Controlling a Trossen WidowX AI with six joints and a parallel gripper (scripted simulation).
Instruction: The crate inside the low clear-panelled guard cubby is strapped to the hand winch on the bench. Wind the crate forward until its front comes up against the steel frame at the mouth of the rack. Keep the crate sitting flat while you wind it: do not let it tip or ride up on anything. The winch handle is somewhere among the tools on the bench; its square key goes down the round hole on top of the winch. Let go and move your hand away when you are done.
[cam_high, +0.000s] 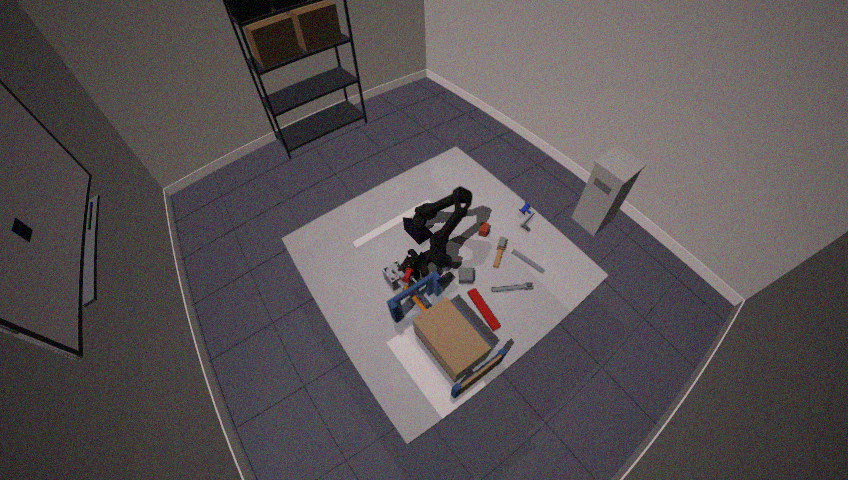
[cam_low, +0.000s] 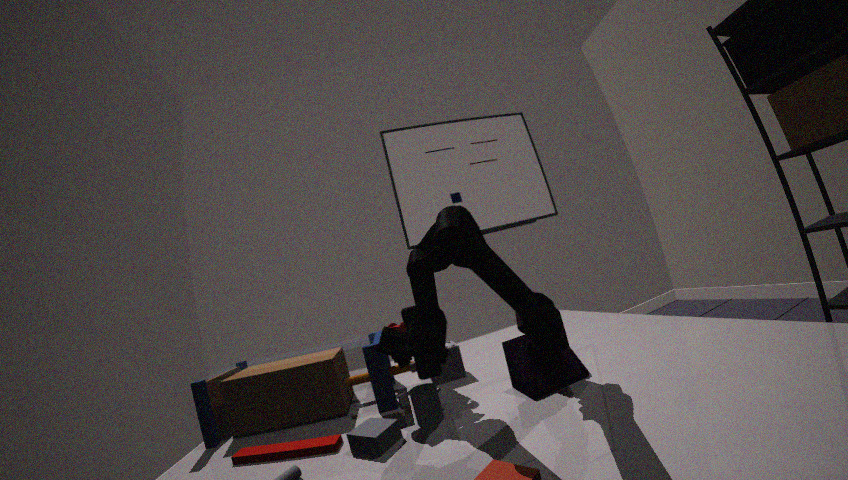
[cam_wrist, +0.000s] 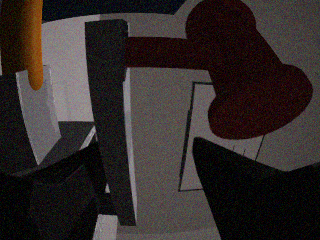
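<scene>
The grey winch lies 60 mm behind my gripper tip and 100 mm below it. From my gripper tip the other things lie so: grey block 190 mm ahead, 260 mm to the left, 120 mm below; blue frame 110 mm ahead, 10 mm to the right, 30 mm below; winch handle with red knob 20 mm ahead, 10 mm to the left, 10 mm below.
</scene>
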